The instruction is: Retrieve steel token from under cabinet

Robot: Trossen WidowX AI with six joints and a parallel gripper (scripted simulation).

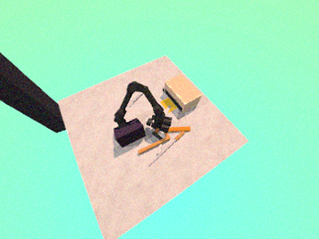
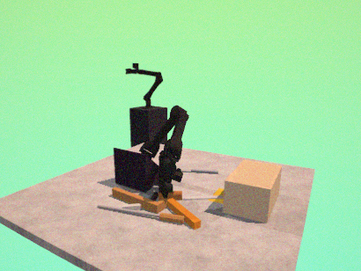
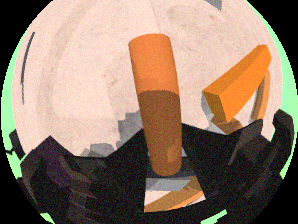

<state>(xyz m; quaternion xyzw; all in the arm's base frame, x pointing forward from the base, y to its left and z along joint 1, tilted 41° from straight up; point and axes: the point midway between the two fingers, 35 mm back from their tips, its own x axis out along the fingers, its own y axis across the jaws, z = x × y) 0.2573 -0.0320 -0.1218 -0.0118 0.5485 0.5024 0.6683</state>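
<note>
My gripper tip is 5 cm past the dark-handled tool and 2 cm to the left of it. Also, from my gripper tip: orange bar (16 cm ahead, 7 cm to the right, 1 cm above).
</note>
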